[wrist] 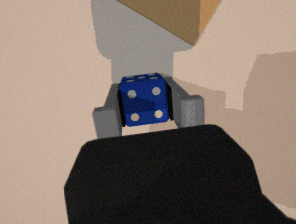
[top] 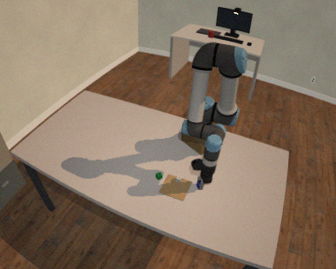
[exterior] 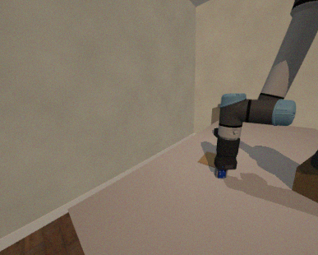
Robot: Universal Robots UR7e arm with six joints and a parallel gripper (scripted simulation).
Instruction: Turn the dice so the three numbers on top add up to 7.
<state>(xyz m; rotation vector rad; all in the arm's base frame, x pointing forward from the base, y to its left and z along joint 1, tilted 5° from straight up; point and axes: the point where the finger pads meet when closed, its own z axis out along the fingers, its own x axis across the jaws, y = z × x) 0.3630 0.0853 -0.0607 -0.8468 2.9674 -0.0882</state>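
Right now the white die is 120 mm to the right of my hand. Round my hand: blue die (right at my hand); then green die (10 mm ahead, 230 mm to the right); then tan mat (50 mm ahead, 120 mm to the right, 20 mm below).
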